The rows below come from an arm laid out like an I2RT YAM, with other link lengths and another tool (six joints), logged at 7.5 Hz.
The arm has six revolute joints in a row. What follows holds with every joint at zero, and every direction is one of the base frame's. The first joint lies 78.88 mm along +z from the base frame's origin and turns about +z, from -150 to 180 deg. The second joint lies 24.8 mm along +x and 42.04 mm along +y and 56.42 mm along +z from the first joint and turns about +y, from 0 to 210 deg. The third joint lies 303.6 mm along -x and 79.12 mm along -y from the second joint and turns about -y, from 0 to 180 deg. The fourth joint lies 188.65 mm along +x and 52.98 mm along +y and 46.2 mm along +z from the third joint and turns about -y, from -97 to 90 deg. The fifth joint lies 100.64 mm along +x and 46.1 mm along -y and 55.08 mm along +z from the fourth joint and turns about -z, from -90 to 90 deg. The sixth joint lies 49.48 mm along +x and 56.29 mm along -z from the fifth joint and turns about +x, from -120 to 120 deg. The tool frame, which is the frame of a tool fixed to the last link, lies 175 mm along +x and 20 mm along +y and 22 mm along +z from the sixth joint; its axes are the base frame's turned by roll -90.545, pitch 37.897 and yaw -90.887 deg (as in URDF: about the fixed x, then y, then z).
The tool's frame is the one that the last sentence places.
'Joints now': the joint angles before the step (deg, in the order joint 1, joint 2, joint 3, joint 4, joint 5, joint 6). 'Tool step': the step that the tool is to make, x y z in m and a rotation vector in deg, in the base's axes. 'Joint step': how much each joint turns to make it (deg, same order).
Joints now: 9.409, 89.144, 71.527, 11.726, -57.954, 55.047
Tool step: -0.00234, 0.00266, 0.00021, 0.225, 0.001, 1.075
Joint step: 0.131, 0.306, -0.001, 0.548, -0.962, 0.241
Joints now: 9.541, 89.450, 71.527, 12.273, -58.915, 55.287
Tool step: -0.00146, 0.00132, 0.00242, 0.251, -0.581, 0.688
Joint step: 0.021, 0.217, -0.002, 0.984, -0.678, 0.175
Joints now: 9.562, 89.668, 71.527, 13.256, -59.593, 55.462
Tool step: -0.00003, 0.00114, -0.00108, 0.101, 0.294, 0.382
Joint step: 0.067, 0.262, -0.001, 0.197, -0.327, 0.240
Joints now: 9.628, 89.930, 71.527, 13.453, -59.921, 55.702
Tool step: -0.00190, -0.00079, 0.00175, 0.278, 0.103, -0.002
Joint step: -0.065, -0.392, -0.351, 0.396, -0.087, 0.570
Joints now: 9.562, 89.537, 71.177, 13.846, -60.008, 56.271
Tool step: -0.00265, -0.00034, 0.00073, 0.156, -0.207, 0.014
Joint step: 0.021, -0.481, -0.743, 0.699, -0.002, 0.239
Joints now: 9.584, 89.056, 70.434, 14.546, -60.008, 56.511
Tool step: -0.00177, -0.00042, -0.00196, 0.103, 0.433, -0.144
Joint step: 0.045, -0.438, -0.875, 0.350, 0.176, 0.373
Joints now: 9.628, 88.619, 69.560, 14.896, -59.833, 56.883
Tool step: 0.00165, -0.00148, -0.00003, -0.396, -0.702, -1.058
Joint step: 0.066, -0.371, -0.219, -0.240, 1.158, -0.830
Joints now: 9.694, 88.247, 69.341, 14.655, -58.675, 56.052
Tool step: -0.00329, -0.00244, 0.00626, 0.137, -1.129, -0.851
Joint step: -0.001, -1.201, -0.544, 0.478, 0.852, -0.001
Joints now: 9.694, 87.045, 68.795, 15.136, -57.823, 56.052
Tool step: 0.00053, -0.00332, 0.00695, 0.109, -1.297, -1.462
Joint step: -0.022, -0.852, -0.111, 0.481, 1.443, -0.088
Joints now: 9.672, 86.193, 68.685, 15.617, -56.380, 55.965
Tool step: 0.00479, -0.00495, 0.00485, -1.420, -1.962, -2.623
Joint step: -0.045, -0.744, 1.531, -2.909, 2.644, -2.843
